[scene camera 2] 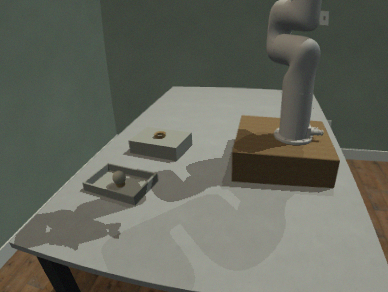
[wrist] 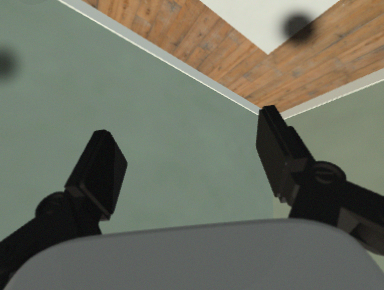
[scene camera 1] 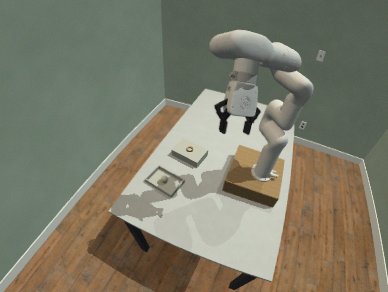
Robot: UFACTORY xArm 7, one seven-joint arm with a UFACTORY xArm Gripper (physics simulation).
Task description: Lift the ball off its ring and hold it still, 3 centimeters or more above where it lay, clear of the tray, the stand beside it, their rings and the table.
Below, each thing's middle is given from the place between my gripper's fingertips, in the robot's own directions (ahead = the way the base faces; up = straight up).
My hand is 54 cm above the shallow grey tray (scene camera 2: 138, 182), 33 cm short of it and 7 cm to the left of it. Round my hand: pale stand (scene camera 2: 167, 144): 52 cm below, 32 cm to the right, 29 cm ahead.
